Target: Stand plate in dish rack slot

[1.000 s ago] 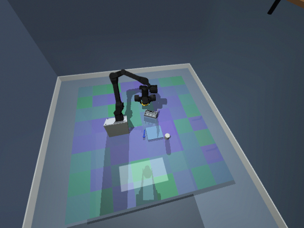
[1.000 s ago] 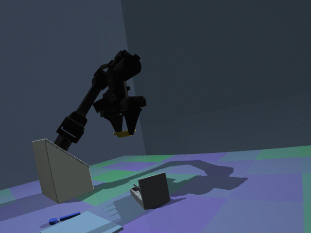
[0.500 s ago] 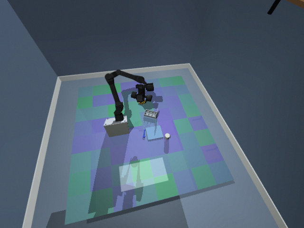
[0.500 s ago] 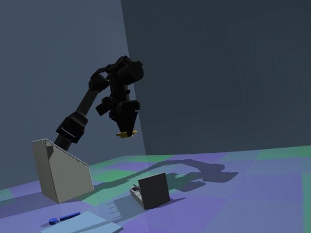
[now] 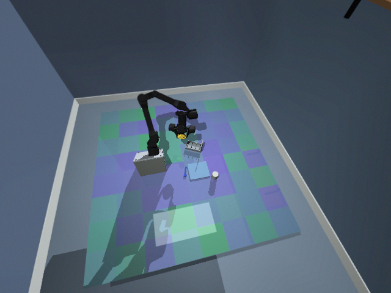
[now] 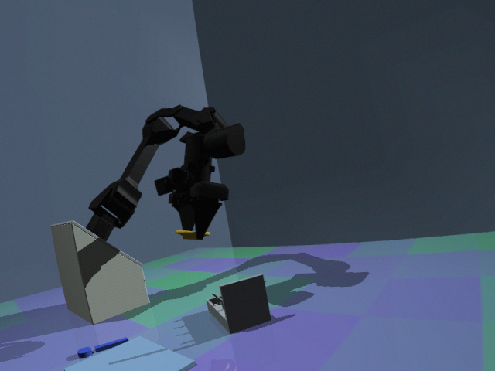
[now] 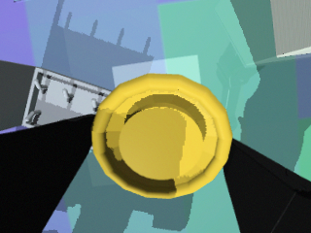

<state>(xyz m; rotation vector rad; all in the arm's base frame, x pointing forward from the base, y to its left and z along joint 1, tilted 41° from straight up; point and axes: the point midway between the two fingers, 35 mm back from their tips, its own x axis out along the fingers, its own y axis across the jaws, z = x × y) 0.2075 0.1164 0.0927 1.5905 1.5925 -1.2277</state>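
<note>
Right now my gripper tip is 120 mm above the grey dish rack and 100 mm short of it. From my gripper tip the other things lie so: small white cup (280 mm to the right, 210 mm ahead, 120 mm below); yellow plate (10 mm above); blue spoon (230 mm to the right, 140 mm below).
</note>
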